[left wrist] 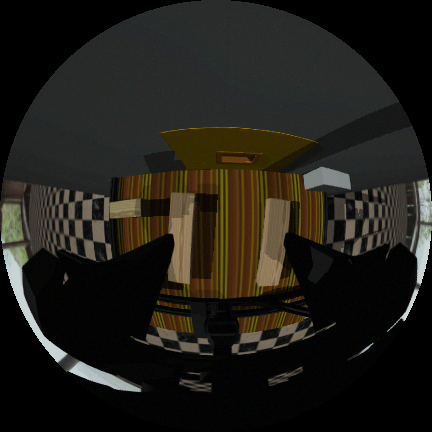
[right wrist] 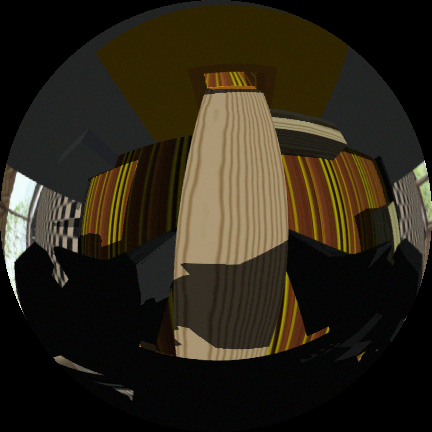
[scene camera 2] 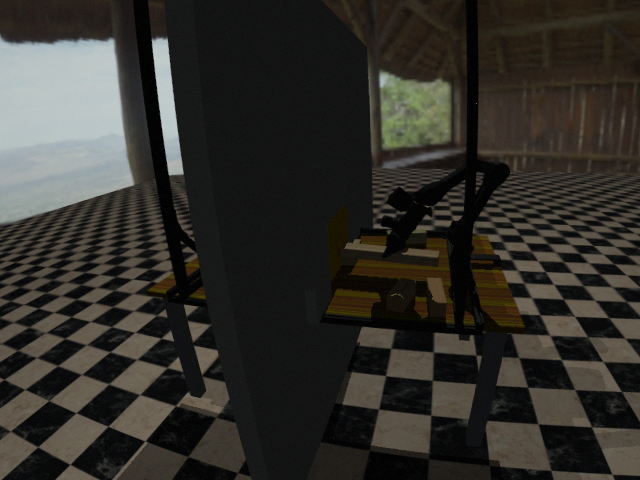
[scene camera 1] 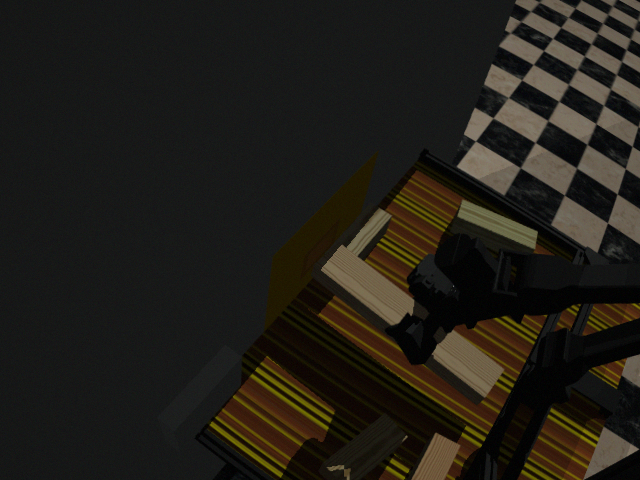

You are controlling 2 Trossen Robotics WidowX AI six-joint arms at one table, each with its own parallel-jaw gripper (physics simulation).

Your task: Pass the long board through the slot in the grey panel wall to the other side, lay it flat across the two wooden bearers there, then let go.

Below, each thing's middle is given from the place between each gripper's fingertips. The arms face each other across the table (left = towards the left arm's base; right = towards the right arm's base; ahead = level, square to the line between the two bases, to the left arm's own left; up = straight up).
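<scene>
The grey block (left wrist: pixel 324 179): 29 cm behind my right hand, 2 cm below it, 20 cm to the left of it. The grey block: 340 mm behind my left hand, 240 mm below it, 160 mm to the right of it.
</scene>
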